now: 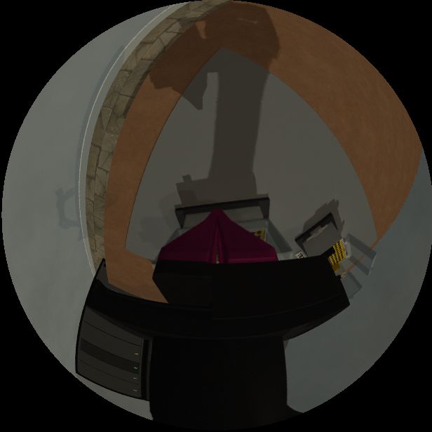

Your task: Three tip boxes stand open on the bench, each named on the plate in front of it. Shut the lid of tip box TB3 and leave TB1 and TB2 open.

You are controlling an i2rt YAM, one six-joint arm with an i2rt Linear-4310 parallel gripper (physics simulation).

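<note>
My gripper (217, 215) has magenta fingers and is shut, with nothing seen between the tips. One tip box (250, 203) is partly hidden behind the fingers. Its dark-edged panel stands beyond the tips, and a bit of its yellow rack shows right of the fingers. Whether the fingers touch it cannot be told. A second tip box (321, 241) is open to the right, with yellow tips, a dark panel and clear parts; the gripper body hides some of it. A small white name plate (300, 255) beside it is too small and cut off to read. The third tip box does not show.
A grey mat (290, 130) lies on the brown bench (345, 85). A stone strip (104, 125) runs along the left. A dark unit (110, 350) with small green lights stands at the lower left. The arm's shadow falls across the mat.
</note>
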